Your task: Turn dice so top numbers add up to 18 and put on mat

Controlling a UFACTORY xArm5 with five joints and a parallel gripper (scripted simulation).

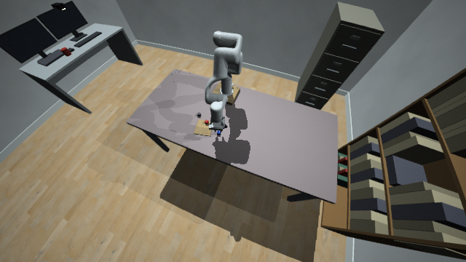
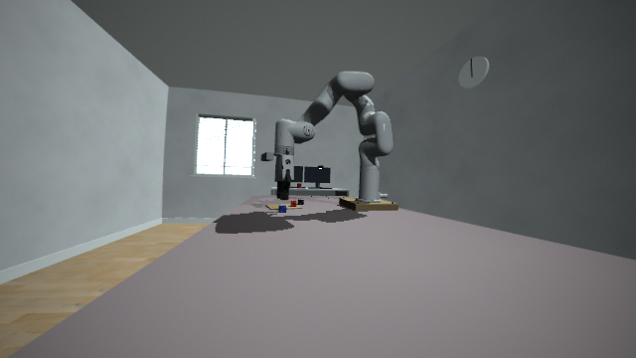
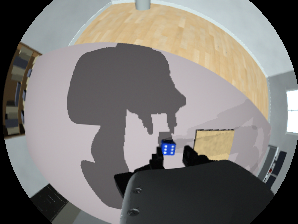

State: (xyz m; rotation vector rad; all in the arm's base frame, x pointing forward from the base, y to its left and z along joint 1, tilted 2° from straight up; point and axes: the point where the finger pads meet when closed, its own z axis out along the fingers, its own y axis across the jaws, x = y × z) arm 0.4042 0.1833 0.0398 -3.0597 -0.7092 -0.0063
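Now: the blue die 60 mm below my hand. Also, from my hand: tan mat (20 mm ahead, 140 mm to the right, 70 mm below); then black die (60 mm behind, 250 mm to the right, 60 mm below); then red die (30 mm behind, 140 mm to the right, 50 mm below).
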